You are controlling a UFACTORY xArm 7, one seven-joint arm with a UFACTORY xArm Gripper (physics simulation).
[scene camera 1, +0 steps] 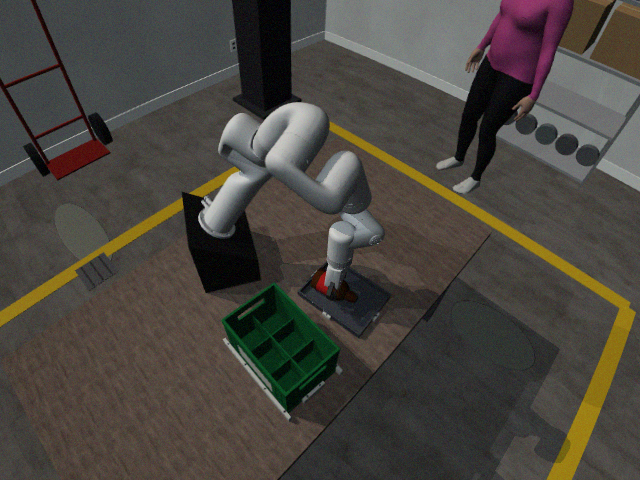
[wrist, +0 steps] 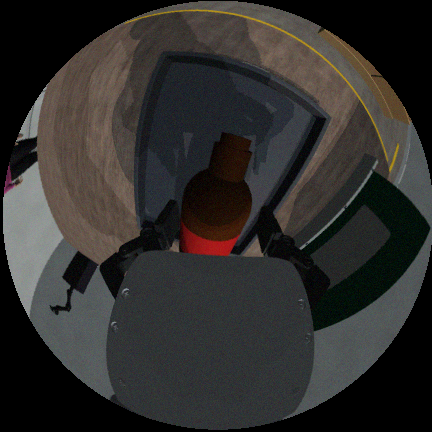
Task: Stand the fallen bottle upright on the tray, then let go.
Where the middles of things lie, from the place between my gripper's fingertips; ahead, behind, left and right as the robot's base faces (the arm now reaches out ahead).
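Scene:
The brown bottle [wrist: 216,201] is what I measure from here: my gripper is now 1 cm above it and 1 cm past it.

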